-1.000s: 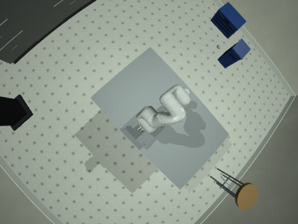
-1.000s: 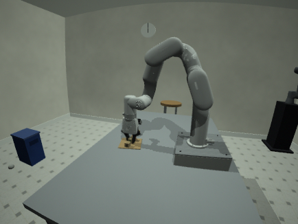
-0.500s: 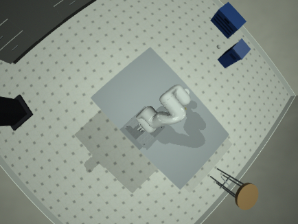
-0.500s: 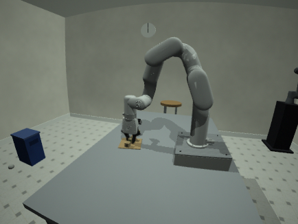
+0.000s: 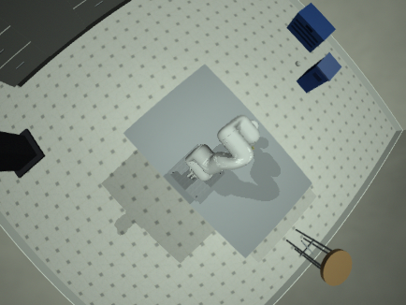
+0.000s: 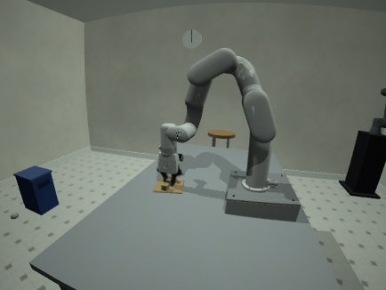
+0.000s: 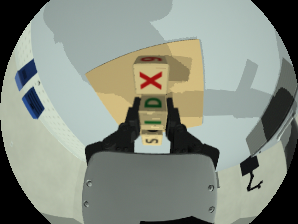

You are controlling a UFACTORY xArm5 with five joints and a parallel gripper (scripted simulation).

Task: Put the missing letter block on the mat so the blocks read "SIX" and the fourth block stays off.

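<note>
Right now my hand is 30 mm above the tan mat.
</note>
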